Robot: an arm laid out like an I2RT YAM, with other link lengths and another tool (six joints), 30 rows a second.
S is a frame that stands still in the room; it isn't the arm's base.
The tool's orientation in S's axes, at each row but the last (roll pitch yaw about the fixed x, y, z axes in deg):
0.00 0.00 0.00
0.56 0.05 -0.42
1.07 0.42 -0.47
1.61 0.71 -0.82
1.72 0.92 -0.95
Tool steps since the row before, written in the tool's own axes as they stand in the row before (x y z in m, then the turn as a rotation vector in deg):
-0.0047 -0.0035 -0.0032 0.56 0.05 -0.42
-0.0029 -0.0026 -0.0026 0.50 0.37 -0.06
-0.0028 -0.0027 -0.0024 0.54 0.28 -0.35
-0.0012 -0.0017 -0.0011 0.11 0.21 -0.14
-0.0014 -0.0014 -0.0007 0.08 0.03 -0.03
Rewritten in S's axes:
-0.0047 -0.0035 -0.0032 0.56 0.05 -0.42
-0.0029 -0.0026 -0.0026 0.50 0.37 -0.06
-0.0028 -0.0026 -0.0024 0.54 0.28 -0.35
-0.0012 -0.0017 -0.0011 0.11 0.21 -0.14
-0.0014 -0.0014 -0.0007 0.08 0.03 -0.03

